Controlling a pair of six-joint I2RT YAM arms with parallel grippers.
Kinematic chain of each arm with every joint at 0, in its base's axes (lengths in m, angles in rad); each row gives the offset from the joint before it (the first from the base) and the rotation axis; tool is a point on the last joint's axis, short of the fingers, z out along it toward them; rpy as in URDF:
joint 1: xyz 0 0 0.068 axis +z
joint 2: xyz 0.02 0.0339 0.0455 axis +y
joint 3: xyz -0.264 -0.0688 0 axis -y
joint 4: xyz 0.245 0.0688 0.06 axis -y
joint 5: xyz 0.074 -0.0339 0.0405 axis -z
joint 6: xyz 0.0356 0 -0.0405 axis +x
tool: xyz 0 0 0 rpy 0 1.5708 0
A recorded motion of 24 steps. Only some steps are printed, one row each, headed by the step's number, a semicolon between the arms.
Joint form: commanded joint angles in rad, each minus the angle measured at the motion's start. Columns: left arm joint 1, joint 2, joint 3, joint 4, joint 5, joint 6; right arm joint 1, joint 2, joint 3, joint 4, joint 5, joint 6.
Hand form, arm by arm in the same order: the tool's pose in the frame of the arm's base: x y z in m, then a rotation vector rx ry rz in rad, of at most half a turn. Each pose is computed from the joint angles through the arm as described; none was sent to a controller.
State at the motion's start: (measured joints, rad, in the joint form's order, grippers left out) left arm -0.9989 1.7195 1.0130 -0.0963 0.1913 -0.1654; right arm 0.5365 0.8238 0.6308 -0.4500 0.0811 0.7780
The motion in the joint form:
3: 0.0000 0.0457 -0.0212 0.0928 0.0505 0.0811; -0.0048 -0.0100 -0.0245 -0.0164 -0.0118 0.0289
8: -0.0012 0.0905 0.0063 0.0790 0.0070 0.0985; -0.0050 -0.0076 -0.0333 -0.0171 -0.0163 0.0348
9: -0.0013 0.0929 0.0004 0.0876 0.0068 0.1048; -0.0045 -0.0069 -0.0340 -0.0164 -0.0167 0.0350
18: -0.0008 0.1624 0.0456 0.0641 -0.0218 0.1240; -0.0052 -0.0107 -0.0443 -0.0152 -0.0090 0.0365
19: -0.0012 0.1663 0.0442 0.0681 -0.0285 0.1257; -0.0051 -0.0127 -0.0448 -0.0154 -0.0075 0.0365
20: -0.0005 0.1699 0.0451 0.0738 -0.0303 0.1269; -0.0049 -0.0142 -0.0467 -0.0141 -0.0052 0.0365
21: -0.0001 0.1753 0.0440 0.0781 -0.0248 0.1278; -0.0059 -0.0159 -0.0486 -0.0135 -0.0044 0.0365
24: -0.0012 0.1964 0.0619 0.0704 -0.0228 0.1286; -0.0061 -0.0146 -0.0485 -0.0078 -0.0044 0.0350
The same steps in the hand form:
3: 0.1907 -0.3121 0.1682 1.2012 2.1566 -0.7894; 0.1533 0.0873 0.2453 0.3569 2.2952 0.6302
8: 0.1955 -0.3175 0.1593 1.2070 2.1758 -0.7200; 0.1530 0.0873 0.2419 0.3630 2.3080 0.6300
9: 0.1952 -0.3171 0.1574 1.2132 2.1707 -0.7173; 0.1530 0.0874 0.2416 0.3626 2.3090 0.6303
18: 0.2019 -0.3254 0.1436 1.2348 2.2029 -0.6552; 0.1523 0.0865 0.2388 0.3694 2.3104 0.6195
19: 0.2021 -0.3255 0.1420 1.2340 2.2029 -0.6463; 0.1520 0.0863 0.2390 0.3699 2.3086 0.6189
20: 0.2028 -0.3260 0.1414 1.2323 2.1996 -0.6449; 0.1519 0.0862 0.2387 0.3707 2.3068 0.6173
21: 0.2029 -0.3262 0.1394 1.2365 2.2009 -0.6497; 0.1517 0.0858 0.2383 0.3722 2.3058 0.6162
24: 0.2046 -0.3297 0.1362 1.2438 2.2099 -0.6472; 0.1522 0.0861 0.2387 0.3703 2.3016 0.6183

